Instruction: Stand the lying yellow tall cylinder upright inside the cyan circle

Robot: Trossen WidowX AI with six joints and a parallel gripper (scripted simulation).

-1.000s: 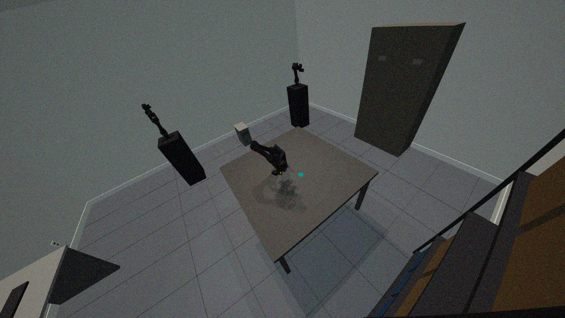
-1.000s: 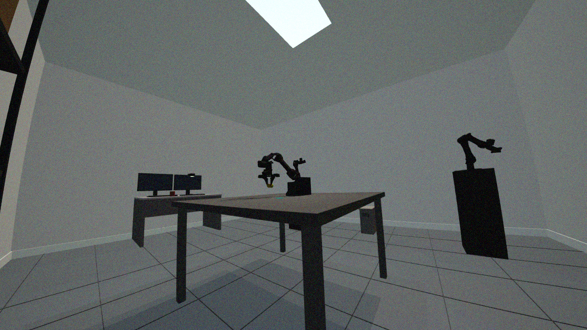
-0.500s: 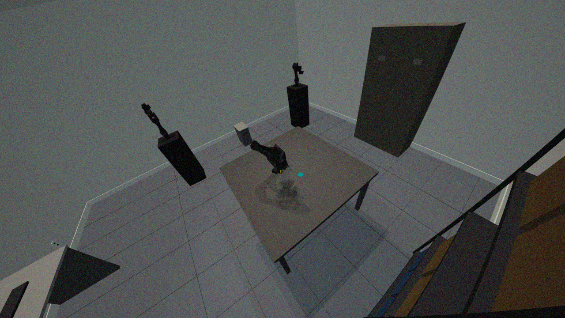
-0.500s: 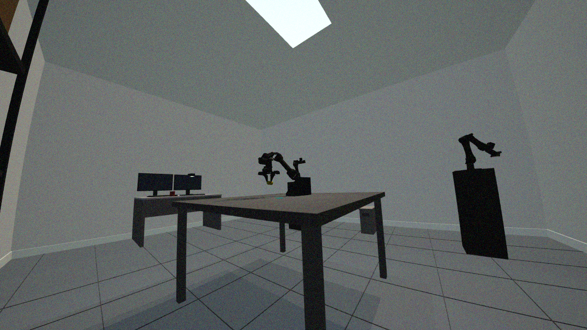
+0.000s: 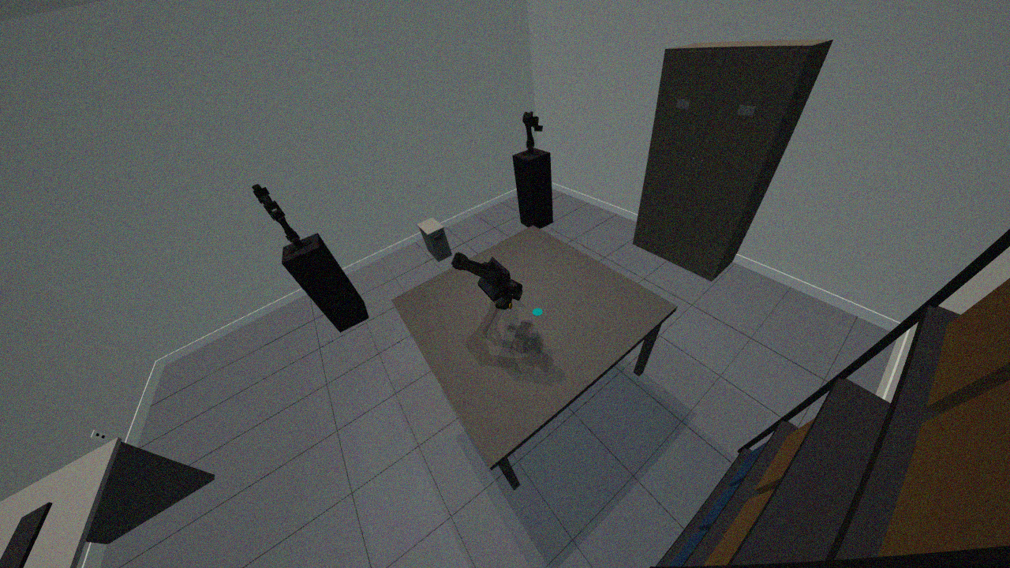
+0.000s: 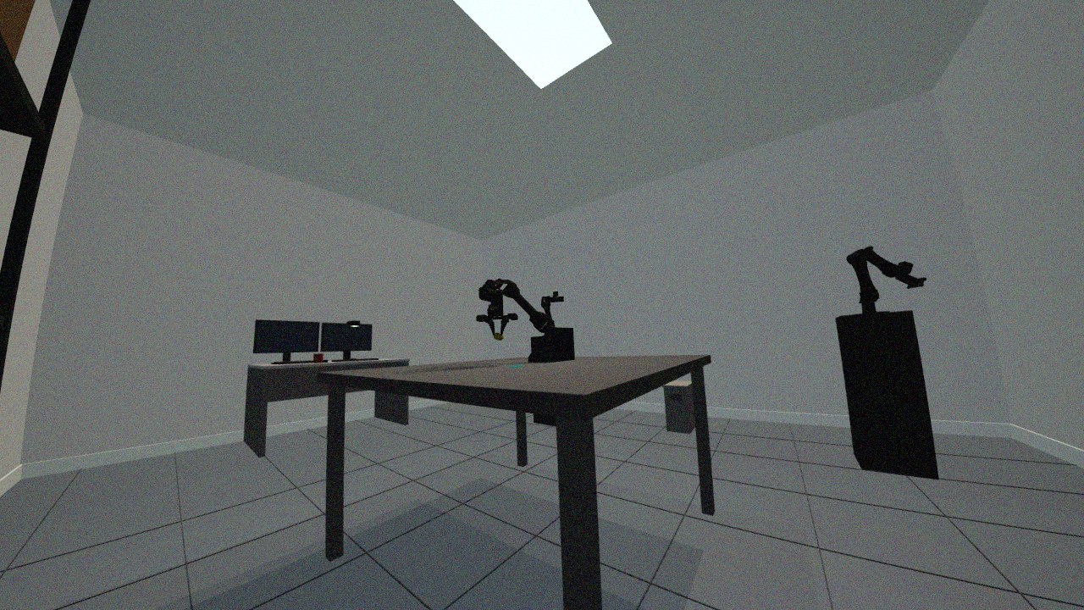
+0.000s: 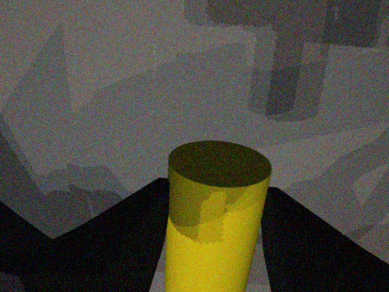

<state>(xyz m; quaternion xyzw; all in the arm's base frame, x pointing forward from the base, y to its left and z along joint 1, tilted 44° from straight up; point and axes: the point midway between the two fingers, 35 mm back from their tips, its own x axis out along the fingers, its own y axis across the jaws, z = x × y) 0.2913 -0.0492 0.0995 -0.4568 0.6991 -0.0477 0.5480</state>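
Now: gripper tip 160 mm to the right of the cyan circle, 130 mm above it and 40 mm short of it. The rest, counted from my gripper tip: yellow tall cylinder: 20 mm behind, 10 mm to the right.
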